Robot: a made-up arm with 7 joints. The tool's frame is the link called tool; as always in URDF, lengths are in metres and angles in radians. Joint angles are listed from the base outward.
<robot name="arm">
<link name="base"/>
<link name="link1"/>
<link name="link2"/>
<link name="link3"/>
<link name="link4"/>
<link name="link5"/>
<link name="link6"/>
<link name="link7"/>
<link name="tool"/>
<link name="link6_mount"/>
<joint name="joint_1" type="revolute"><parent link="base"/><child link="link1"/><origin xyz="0.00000 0.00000 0.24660" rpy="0.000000 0.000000 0.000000"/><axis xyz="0 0 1"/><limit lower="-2.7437" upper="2.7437"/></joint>
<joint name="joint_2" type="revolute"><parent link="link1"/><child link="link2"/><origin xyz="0.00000 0.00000 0.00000" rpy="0.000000 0.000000 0.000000"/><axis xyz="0 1 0"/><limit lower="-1.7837" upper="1.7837"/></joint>
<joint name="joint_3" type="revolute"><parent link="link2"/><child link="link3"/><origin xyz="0.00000 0.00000 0.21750" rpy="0.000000 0.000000 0.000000"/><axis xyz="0 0 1"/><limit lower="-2.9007" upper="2.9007"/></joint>
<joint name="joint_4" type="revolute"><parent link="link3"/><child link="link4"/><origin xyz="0.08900 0.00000 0.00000" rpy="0.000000 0.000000 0.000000"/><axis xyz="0 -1 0"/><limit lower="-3.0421" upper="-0.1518"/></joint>
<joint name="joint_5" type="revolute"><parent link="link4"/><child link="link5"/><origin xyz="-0.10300 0.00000 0.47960" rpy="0.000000 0.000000 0.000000"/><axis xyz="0 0 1"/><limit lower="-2.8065" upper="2.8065"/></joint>
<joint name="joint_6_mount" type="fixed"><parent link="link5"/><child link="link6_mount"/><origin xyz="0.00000 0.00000 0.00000" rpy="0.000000 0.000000 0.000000"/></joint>
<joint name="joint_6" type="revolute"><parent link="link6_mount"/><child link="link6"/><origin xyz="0.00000 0.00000 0.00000" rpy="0.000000 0.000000 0.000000"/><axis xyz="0 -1 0"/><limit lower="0.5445" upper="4.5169"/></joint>
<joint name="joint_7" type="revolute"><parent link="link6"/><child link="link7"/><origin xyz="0.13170 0.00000 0.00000" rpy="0.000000 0.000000 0.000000"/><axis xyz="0 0 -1"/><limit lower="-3.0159" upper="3.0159"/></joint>
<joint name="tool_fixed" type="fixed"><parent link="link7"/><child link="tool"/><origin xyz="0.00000 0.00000 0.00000" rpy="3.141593 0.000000 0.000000"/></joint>
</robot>
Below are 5 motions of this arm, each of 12 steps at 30 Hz.
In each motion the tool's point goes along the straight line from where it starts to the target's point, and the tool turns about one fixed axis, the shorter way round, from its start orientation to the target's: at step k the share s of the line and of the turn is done. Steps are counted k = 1, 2, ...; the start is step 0. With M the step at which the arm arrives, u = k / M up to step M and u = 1 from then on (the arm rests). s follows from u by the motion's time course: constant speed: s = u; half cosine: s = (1 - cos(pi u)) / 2; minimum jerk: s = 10 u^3 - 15 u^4 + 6 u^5.
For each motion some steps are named. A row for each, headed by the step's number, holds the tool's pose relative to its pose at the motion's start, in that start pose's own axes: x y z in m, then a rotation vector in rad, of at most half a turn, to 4 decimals.
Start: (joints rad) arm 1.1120 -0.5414 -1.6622 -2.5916 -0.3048 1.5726 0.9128
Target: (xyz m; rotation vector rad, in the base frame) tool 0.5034 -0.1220 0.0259 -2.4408 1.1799 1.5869
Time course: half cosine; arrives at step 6
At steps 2, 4, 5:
2: -0.0047 -0.0045 -0.0042 -0.0236 -0.0063 -0.0136
4: -0.0142 -0.0134 -0.0125 -0.0707 -0.0189 -0.0407
5: -0.0176 -0.0167 -0.0155 -0.0879 -0.0235 -0.0506

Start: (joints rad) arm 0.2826 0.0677 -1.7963 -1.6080 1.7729 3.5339 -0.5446
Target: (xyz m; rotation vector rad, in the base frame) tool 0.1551 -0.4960 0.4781 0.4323 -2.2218 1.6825
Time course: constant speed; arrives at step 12
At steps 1, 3, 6, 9, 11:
1: -0.0180 -0.0017 -0.0078 -0.0047 -0.0260 -0.0061
3: -0.0539 -0.0052 -0.0233 -0.0141 -0.0781 -0.0183
6: -0.1078 -0.0103 -0.0466 -0.0283 -0.1562 -0.0365
9: -0.1618 -0.0155 -0.0699 -0.0424 -0.2343 -0.0548
11: -0.1977 -0.0189 -0.0854 -0.0518 -0.2864 -0.0670

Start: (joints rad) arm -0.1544 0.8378 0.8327 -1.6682 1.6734 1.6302 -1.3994
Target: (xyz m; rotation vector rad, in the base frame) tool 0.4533 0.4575 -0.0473 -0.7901 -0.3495 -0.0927
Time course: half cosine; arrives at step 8
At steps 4, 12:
4: -0.0854 0.0216 -0.0034 0.0457 0.0147 0.0644
12: -0.1707 0.0431 -0.0068 0.0914 0.0294 0.1288

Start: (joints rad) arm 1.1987 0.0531 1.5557 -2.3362 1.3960 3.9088 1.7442
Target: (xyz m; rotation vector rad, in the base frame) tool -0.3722 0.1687 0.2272 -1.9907 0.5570 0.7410
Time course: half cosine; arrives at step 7
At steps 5, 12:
5: 0.0524 0.0458 -0.0461 0.0471 -0.0152 -0.1880
12: 0.0645 0.0564 -0.0568 0.0580 -0.0187 -0.2316

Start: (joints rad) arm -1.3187 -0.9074 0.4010 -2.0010 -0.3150 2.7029 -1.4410
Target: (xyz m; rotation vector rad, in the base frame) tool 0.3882 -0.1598 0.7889 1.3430 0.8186 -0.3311
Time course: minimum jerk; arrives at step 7
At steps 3, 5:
3: 0.0203 -0.0100 0.0132 0.0255 -0.0047 -0.1082
5: 0.0473 -0.0232 0.0307 0.0592 -0.0110 -0.2517

